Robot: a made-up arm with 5 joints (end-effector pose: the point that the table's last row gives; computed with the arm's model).
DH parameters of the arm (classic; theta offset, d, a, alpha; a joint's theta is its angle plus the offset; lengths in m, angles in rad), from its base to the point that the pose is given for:
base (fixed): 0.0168 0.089 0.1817 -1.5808
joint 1: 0 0.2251 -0.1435 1.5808
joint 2: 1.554 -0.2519 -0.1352 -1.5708
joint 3: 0 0.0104 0.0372 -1.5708
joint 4: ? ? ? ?
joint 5: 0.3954 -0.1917 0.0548 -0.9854
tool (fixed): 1.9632 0.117 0 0
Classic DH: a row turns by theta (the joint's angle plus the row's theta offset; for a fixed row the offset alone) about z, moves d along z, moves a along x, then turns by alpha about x.
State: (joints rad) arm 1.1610 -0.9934 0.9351 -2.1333 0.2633
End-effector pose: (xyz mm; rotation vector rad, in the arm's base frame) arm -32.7 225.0 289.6 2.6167 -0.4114 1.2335
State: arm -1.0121 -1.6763 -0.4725 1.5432 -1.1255
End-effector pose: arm 209.4 114.2 -287.6 0.9948 -2.1926 -1.0564
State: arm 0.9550 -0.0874 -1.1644 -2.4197 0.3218
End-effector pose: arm -184.5 -44.9 63.8 -0.2117 1.9957 -1.0488
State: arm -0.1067 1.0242 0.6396 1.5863 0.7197
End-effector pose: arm 74.1 334.4 -207.4 -1.7757 -1.1062 1.6803
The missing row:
joint 4: 1.3408 -0.0015 -0.0387 -1.6312
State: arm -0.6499 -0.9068 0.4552 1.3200 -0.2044
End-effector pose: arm 241.9 144.5 -126.0 -0.6529 -0.6754 -0.0539
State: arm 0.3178 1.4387 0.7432 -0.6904 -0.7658
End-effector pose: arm -86.9 142.8 -150.8 -0.1570 -0.9003 -2.0887
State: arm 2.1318 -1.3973 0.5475 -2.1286 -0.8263
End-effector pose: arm 166.1 352.1 427.3 -2.9921 -0.6748 0.2831
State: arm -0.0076 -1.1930 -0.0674 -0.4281 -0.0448
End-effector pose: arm -16.0 321.9 -54.1 -0.2046 -0.7358 1.4814
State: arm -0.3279 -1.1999 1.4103 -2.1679 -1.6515
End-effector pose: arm -73.3 304.5 -261.6 2.0692 1.8809 1.1124
